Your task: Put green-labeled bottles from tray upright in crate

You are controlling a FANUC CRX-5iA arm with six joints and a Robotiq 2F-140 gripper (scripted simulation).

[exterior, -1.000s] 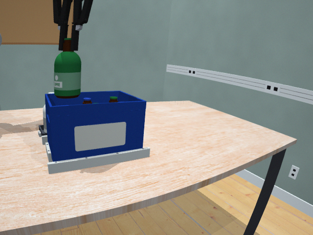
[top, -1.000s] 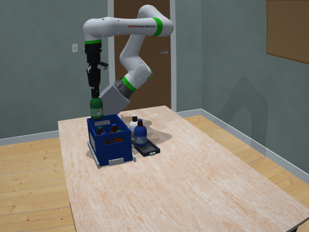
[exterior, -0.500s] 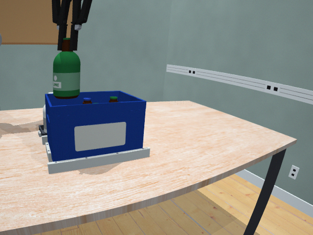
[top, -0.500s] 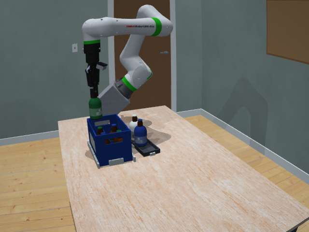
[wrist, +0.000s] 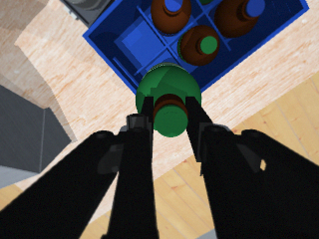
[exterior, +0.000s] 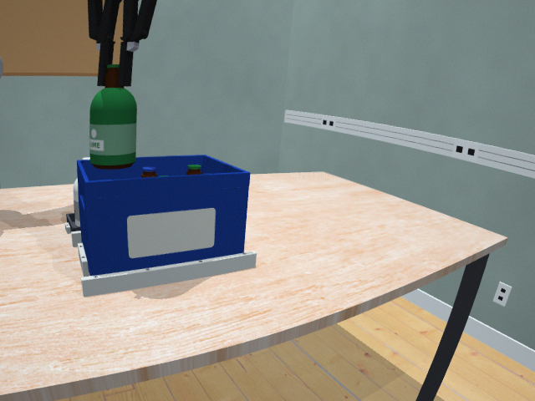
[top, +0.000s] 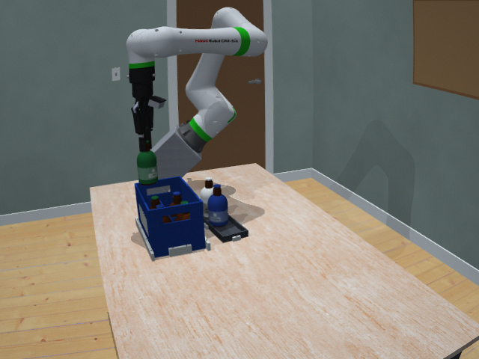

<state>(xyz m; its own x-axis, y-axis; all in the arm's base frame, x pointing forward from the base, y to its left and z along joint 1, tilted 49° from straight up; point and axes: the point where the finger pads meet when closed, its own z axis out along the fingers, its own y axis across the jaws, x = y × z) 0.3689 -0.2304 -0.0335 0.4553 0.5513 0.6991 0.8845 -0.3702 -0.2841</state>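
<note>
The green-labeled bottle is 8 cm below my hand. Also, from my hand: white-labeled bottle: 26 cm below, 23 cm to the left, 7 cm behind; then blue-labeled bottle: 26 cm below, 25 cm to the left, 2 cm ahead; then blue crate: 26 cm below, 8 cm ahead, 6 cm to the left.
</note>
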